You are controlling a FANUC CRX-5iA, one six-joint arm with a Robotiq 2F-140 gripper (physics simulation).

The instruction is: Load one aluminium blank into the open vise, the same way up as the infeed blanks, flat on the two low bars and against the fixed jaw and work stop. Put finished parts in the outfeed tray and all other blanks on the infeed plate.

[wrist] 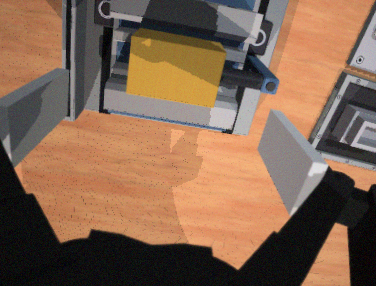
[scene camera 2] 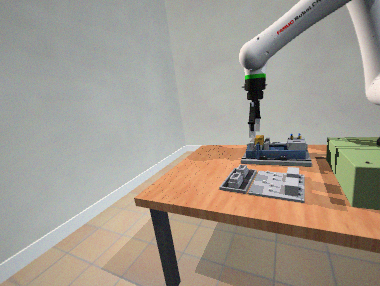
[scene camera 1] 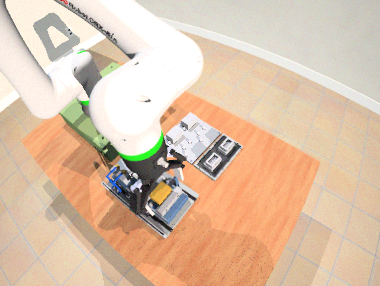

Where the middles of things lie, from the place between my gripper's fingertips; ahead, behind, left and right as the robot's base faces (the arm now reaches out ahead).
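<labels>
The brass blank [wrist: 162, 65] sits 2 cm behind my hand and 3 cm below it; going by their middles, it is the nearest to my hand of the things named here. The outfeed tray [scene camera 1: 236, 149] is 27 cm to the left of my hand and 12 cm below it. As for the infeed plate [scene camera 1: 194, 150], it lies 27 cm to the left of my hand, 14 cm behind it and 12 cm below it.
</labels>
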